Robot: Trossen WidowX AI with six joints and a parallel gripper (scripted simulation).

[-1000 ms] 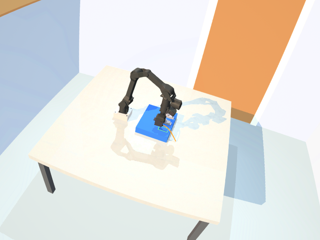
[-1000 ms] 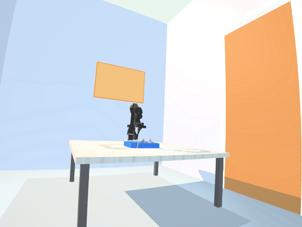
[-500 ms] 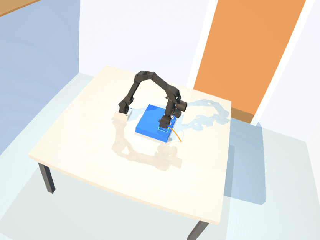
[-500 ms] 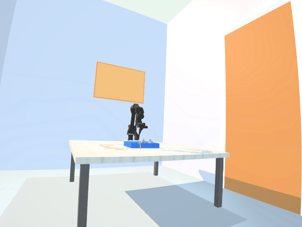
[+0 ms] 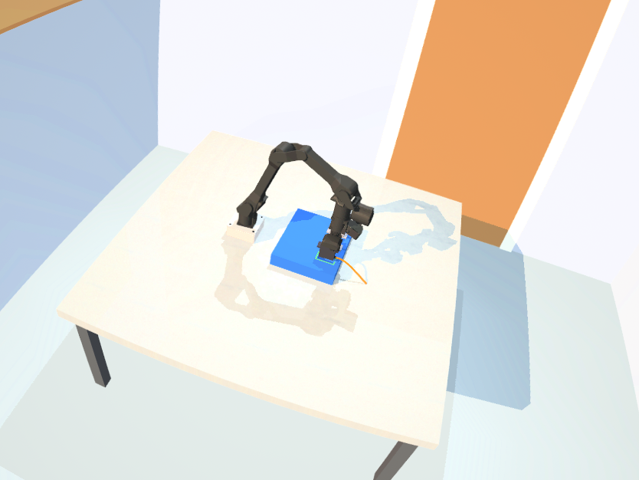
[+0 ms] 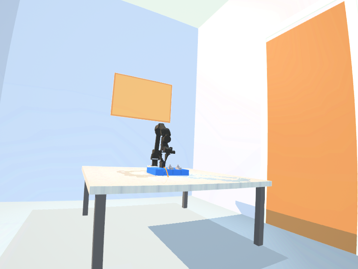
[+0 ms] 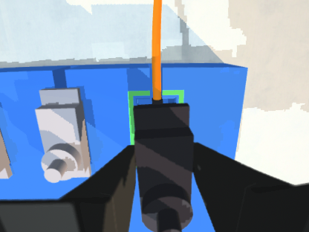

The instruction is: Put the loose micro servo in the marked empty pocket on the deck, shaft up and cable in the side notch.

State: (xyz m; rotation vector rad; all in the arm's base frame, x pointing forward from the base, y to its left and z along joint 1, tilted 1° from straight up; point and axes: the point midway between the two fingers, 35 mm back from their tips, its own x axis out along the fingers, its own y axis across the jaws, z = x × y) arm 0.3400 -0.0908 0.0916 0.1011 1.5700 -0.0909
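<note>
The blue deck lies 11 cm behind my gripper tip, 9 cm to the left of it and 8 cm below it.
</note>
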